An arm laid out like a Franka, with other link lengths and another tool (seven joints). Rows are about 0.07 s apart.
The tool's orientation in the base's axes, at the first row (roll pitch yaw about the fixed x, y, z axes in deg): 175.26 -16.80 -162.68
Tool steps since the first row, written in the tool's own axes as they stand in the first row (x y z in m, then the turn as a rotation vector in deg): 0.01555 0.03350 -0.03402 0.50 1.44 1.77; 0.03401 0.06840 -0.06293 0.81 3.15 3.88; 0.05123 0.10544 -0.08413 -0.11 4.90 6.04; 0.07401 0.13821 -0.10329 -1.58 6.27 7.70; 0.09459 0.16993 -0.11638 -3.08 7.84 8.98; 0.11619 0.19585 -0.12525 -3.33 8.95 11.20; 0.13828 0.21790 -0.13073 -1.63 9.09 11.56
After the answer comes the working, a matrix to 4 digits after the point.
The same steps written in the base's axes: -0.01319 0.02791 0.03960 -1.38 1.23 -1.43; -0.03096 0.05630 0.07528 -2.77 2.76 -3.22; -0.05049 0.08704 0.10341 -3.05 4.69 -5.41; -0.07455 0.11209 0.13087 -2.58 6.41 -7.31; -0.09812 0.13672 0.15181 -2.02 8.33 -8.84; -0.12231 0.15547 0.16857 -2.76 9.45 -10.94; -0.14689 0.17035 0.18193 -4.46 9.10 -10.78
The tool's axes in the first row as the columns of a matrix, in the base's axes (rounded; the answer above uses it unrounded):
-0.9139 -0.2739 -0.2996
-0.2850 0.9585 -0.0069
0.2890 0.0791 -0.9540

